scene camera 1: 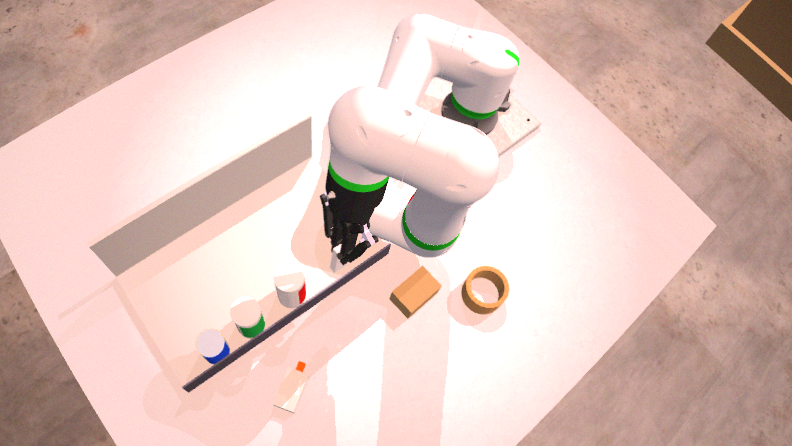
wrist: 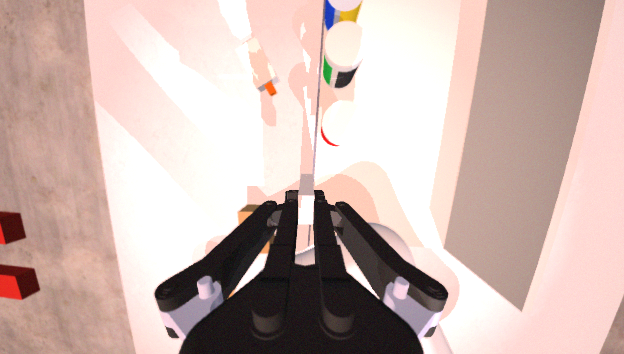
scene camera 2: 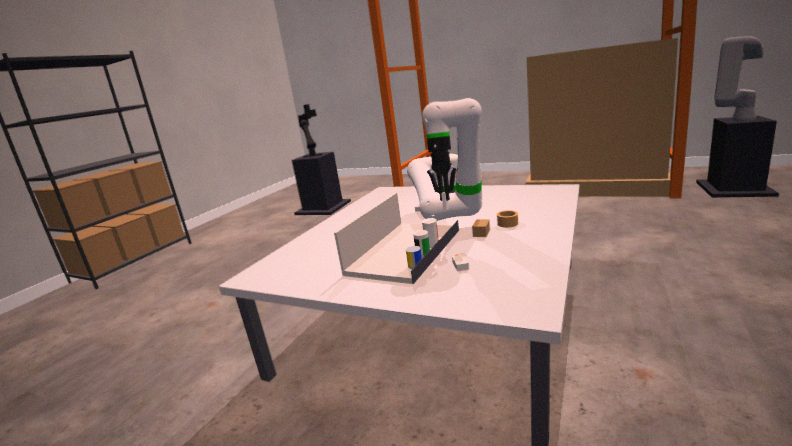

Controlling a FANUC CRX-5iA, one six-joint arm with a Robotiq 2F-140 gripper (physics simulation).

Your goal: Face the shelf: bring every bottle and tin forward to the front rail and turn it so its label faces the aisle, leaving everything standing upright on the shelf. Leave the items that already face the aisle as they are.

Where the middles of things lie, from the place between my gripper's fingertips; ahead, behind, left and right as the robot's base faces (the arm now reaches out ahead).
Now: hand 8 cm short of the white tin [scene camera 1: 289,278], 5 cm to the left of it and 8 cm above it. Also, from my hand: dark front rail [scene camera 1: 223,363] (11 cm ahead, 2 cm to the right, 13 cm below); tan box [scene camera 1: 412,294] (12 cm behind, 12 cm to the left, 13 cm below); green-banded tin [scene camera 1: 245,312] (18 cm ahead, 6 cm to the right, 8 cm below).
